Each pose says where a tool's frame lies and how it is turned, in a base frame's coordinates. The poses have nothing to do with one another.
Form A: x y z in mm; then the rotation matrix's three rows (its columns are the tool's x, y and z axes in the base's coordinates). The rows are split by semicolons.
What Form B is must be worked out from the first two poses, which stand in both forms.
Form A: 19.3 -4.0 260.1; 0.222 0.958 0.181; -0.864 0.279 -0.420; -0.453 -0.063 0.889
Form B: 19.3 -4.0 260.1 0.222 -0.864 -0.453 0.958 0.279 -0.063
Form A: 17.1 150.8 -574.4; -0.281 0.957 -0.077; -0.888 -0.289 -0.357; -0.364 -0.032 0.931
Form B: 17.1 150.8 -574.4 -0.281 -0.888 -0.364 0.957 -0.289 -0.032
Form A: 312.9 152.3 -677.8; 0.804 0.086 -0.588; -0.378 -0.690 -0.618; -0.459 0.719 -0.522
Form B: 312.9 152.3 -677.8 0.804 -0.378 -0.459 0.086 -0.690 0.719
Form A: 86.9 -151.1 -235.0; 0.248 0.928 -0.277; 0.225 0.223 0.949; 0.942 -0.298 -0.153
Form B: 86.9 -151.1 -235.0 0.248 0.225 0.942 0.928 0.223 -0.298
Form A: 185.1 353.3 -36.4; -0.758 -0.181 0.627; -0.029 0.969 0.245; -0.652 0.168 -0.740
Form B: 185.1 353.3 -36.4 -0.758 -0.029 -0.652 -0.181 0.969 0.168
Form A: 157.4 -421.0 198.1; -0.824 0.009 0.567; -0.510 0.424 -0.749; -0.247 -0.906 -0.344
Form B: 157.4 -421.0 198.1 -0.824 -0.510 -0.247 0.009 0.424 -0.906
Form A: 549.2 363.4 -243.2; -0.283 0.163 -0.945; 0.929 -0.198 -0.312; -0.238 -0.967 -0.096
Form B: 549.2 363.4 -243.2 -0.283 0.929 -0.238 0.163 -0.198 -0.967
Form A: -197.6 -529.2 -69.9; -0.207 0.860 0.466; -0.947 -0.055 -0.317; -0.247 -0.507 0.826
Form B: -197.6 -529.2 -69.9 -0.207 -0.947 -0.247 0.860 -0.055 -0.507
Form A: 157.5 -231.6 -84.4; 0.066 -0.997 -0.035; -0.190 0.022 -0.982; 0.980 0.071 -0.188
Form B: 157.5 -231.6 -84.4 0.066 -0.190 0.980 -0.997 0.022 0.071
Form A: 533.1 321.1 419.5; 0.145 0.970 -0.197; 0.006 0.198 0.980; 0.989 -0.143 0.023
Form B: 533.1 321.1 419.5 0.145 0.006 0.989 0.970 0.198 -0.143
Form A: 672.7 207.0 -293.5; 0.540 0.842 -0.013; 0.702 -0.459 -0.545; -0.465 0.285 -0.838
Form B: 672.7 207.0 -293.5 0.540 0.702 -0.465 0.842 -0.459 0.285
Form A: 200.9 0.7 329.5; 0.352 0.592 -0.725; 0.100 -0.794 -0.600; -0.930 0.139 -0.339
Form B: 200.9 0.7 329.5 0.352 0.100 -0.930 0.592 -0.794 0.139
